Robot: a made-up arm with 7 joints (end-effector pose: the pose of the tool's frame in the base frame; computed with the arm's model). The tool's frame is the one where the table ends.
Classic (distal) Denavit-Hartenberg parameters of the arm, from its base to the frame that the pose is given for. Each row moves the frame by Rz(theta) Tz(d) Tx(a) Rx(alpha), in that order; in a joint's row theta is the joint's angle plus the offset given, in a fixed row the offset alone. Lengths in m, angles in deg.
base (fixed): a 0, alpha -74.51, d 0, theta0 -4.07
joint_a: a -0.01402, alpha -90, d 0.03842, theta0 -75.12
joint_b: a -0.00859, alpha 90, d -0.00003, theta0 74
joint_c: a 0.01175, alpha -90, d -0.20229, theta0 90
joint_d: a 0.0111, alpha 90, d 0.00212, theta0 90
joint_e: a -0.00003, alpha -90, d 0.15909, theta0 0
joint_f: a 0.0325, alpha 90, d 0.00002, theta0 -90
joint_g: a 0, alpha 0, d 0.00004, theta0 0
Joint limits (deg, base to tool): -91.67..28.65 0..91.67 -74.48..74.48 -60..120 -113..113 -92.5..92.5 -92.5..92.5
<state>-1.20 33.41 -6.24 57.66 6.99 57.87 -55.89</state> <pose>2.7 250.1 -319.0 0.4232 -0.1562 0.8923 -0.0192</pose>
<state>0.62 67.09 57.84 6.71 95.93 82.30 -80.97</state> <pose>77.7 319.5 49.3 0.5365 0.2026 0.4758 0.6669</pose>
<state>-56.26 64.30 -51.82 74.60 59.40 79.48 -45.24</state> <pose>224.7 333.8 -74.6 0.1543 0.4912 0.7020 0.4921</pose>
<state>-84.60 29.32 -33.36 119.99 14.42 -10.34 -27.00</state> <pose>323.5 201.2 -137.6 0.7804 0.4123 0.4549 -0.1186</pose>
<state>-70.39 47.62 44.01 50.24 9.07 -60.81 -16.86</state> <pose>273.4 280.6 28.4 0.7353 0.3213 -0.5640 0.1949</pose>
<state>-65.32 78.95 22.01 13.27 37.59 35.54 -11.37</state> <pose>169.6 272.5 175.9 0.6663 0.4838 -0.0721 0.5629</pose>
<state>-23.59 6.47 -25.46 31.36 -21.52 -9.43 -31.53</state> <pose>201.3 -10.2 -288.6 0.8756 -0.1006 0.1390 -0.4516</pose>
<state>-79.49 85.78 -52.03 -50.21 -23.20 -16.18 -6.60</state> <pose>152.0 39.9 41.7 0.5376 0.4561 -0.4387 -0.5572</pose>
